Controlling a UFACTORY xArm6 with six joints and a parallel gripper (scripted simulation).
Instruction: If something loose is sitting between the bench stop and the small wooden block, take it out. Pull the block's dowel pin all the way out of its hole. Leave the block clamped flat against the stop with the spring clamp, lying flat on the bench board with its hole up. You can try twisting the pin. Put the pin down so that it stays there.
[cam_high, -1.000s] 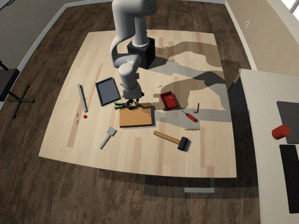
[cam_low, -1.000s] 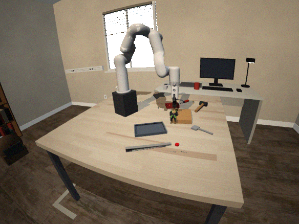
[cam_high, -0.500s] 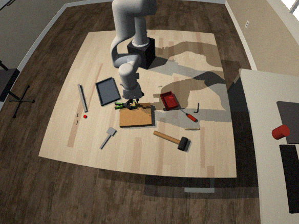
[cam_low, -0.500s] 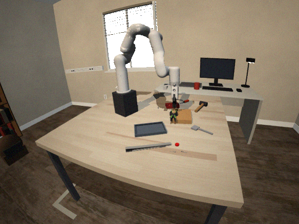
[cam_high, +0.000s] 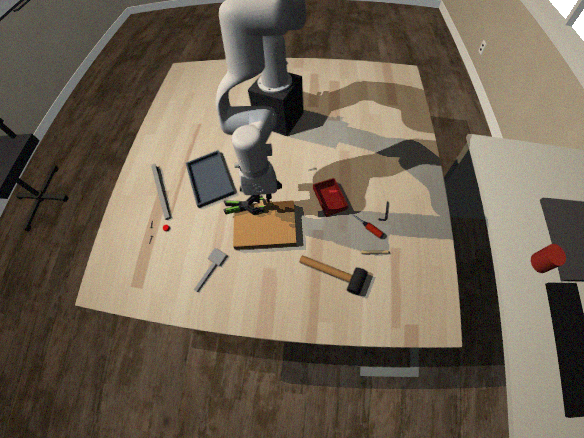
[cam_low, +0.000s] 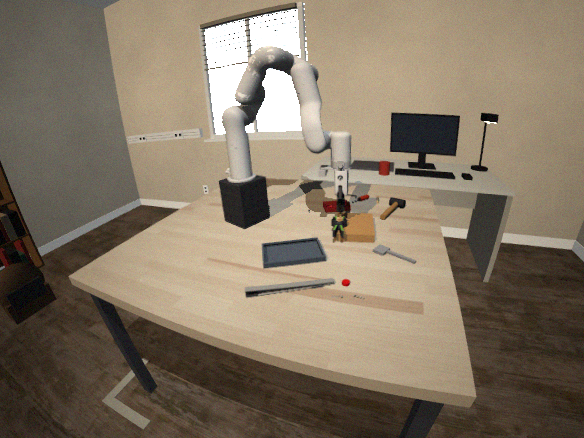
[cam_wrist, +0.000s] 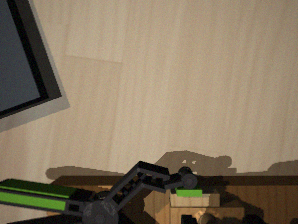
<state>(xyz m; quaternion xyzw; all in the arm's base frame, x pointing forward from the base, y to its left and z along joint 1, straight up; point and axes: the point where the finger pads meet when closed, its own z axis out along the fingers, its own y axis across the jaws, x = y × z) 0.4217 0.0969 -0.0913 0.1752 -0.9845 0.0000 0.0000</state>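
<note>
Right now the dowel pin is 5 cm below my hand. From my hand the other things lie so: tan bench board (8 cm below, 5 cm ahead, 1 cm to the left); small wooden block (6 cm below); red bin (19 cm to the left, 10 cm below, 10 cm behind).
</note>
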